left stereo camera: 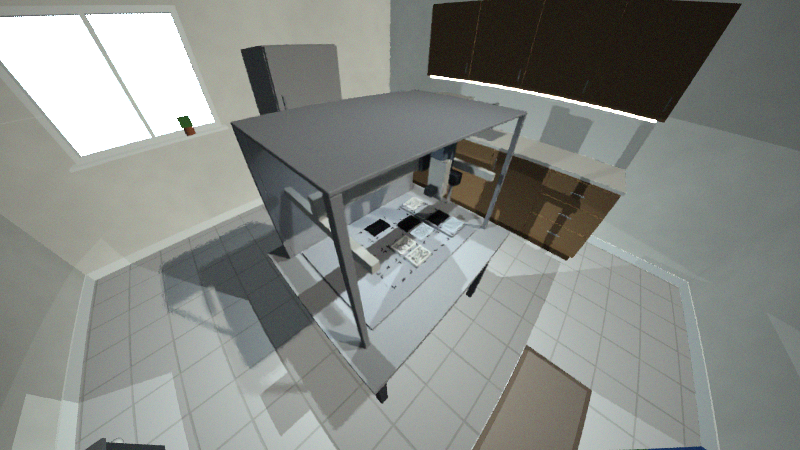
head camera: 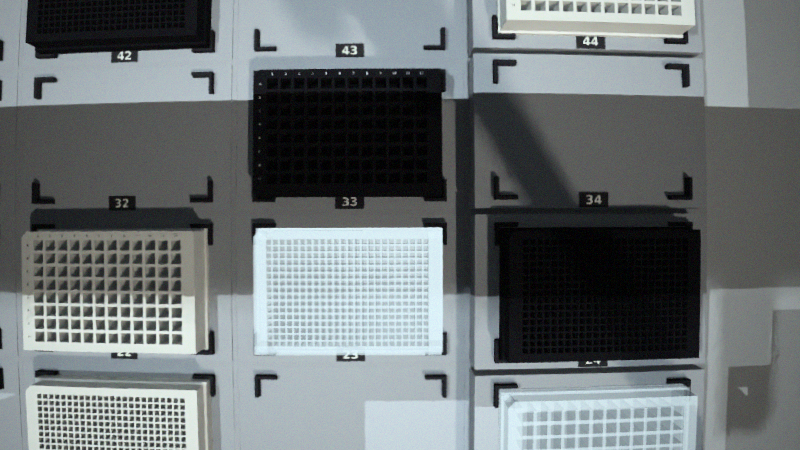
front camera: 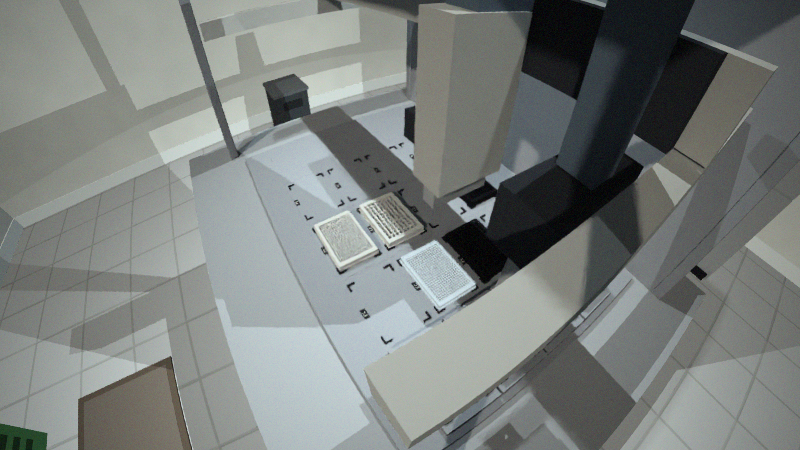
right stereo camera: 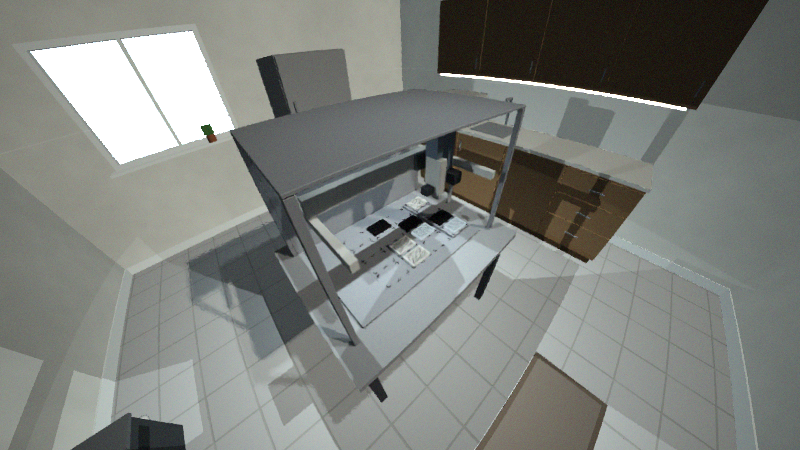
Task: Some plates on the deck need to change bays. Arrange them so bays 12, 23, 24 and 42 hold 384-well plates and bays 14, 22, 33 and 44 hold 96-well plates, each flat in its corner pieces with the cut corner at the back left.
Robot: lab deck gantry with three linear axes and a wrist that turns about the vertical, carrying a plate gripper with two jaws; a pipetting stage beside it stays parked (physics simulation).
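Where they show: gripper, fingertip midpoint: (right stereo camera: 442, 198); robot's base, origin of the base link: (left stereo camera: 393, 287) (front camera: 289, 187) (right stereo camera: 388, 287).
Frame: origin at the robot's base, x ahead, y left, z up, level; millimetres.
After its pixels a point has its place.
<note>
In the head view, 384-well plates are a black one (head camera: 120, 19) {y 336, x 235, z 13 mm} at bay 42, a clear white one (head camera: 347, 291) {y 151, x 392, z 14 mm} at 23, a black one (head camera: 599, 293) {y 151, x 551, z 29 mm} at 24 and a cream one (head camera: 111, 419) {y 62, x 229, z 14 mm} in front of 22. 96-well plates are a black one (head camera: 347, 134) {y 254, x 393, z 14 mm} at 33, a cream one (head camera: 107, 291) {y 150, x 229, z 14 mm} at 22, a cream one (head camera: 595, 19) {y 324, x 551, z 29 mm} at 44 and a clear one (head camera: 604, 416) {y 73, x 556, z 29 mm} in front of 24. These plates look flat. My gripper (left stereo camera: 450, 193) {y 150, x 556, z 160 mm} hangs above the deck's right part; the front view hides its jaws behind its black body, and the stereo views show them too small to tell their opening.
The parked pipetting stage (front camera: 467, 106) is a tall beige box beside the gripper's column (front camera: 620, 95) {y 130, x 566, z 438 mm}. A beige beam (front camera: 503, 313) {y -31, x 617, z 400 mm} crosses the front view's right part and hides deck behind it. Bays 32, 34 and 43 hold no plate. Frame posts (left stereo camera: 346, 268) {y -115, x -268, z 500 mm} stand at the bench's edges.
</note>
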